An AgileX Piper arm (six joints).
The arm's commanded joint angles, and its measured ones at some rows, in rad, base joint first. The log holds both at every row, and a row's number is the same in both.
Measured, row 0: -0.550, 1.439, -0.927, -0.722, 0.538, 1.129
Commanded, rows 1 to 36: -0.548, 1.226, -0.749, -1.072, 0.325, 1.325; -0.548, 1.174, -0.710, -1.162, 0.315, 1.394; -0.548, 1.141, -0.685, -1.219, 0.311, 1.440; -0.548, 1.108, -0.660, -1.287, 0.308, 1.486; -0.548, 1.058, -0.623, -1.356, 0.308, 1.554; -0.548, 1.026, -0.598, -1.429, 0.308, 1.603; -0.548, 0.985, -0.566, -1.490, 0.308, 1.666; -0.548, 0.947, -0.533, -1.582, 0.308, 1.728; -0.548, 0.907, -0.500, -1.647, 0.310, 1.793; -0.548, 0.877, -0.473, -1.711, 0.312, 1.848; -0.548, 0.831, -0.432, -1.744, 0.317, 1.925; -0.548, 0.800, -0.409, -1.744, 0.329, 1.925; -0.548, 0.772, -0.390, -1.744, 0.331, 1.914; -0.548, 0.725, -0.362, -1.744, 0.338, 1.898; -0.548, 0.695, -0.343, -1.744, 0.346, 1.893; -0.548, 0.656, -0.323, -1.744, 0.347, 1.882; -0.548, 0.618, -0.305, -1.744, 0.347, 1.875; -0.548, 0.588, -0.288, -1.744, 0.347, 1.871; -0.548, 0.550, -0.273, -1.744, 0.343, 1.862; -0.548, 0.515, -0.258, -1.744, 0.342, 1.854; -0.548, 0.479, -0.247, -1.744, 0.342, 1.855; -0.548, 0.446, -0.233, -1.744, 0.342, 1.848; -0.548, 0.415, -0.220, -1.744, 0.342, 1.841; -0.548, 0.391, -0.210, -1.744, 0.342, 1.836; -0.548, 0.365, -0.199, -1.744, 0.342, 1.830; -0.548, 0.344, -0.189, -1.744, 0.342, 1.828; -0.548, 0.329, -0.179, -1.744, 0.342, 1.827; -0.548, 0.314, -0.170, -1.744, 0.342, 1.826; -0.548, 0.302, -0.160, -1.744, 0.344, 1.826; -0.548, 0.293, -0.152, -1.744, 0.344, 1.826; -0.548, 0.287, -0.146, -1.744, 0.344, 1.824; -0.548, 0.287, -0.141, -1.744, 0.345, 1.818; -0.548, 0.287, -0.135, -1.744, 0.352, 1.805; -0.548, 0.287, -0.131, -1.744, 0.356, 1.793; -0.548, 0.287, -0.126, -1.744, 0.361, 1.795; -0.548, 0.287, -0.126, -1.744, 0.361, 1.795
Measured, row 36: -0.550, 0.293, -0.140, -1.734, 0.341, 1.816
